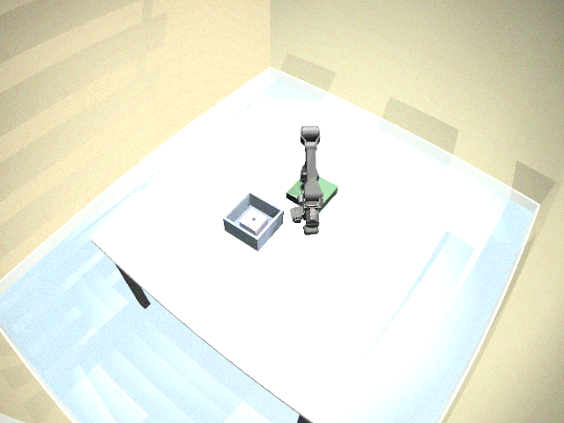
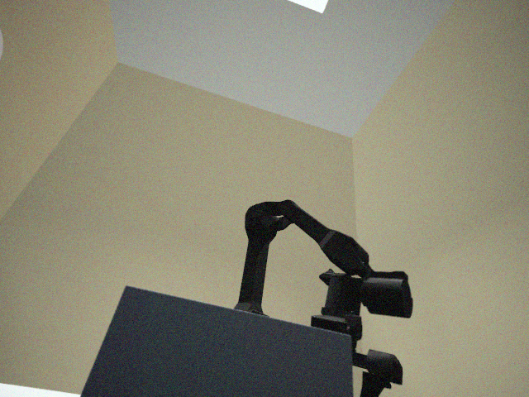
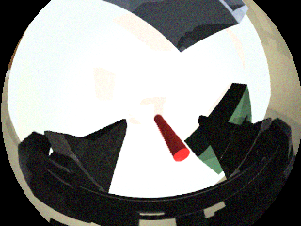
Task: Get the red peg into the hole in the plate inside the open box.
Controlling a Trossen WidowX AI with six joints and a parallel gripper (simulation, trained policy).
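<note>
My gripper tip is 10 mm to the right of the red peg, 10 mm below it and 10 mm past it. Also, from my gripper tip: grey box: 180 mm to the right, 140 mm ahead, 10 mm below.
</note>
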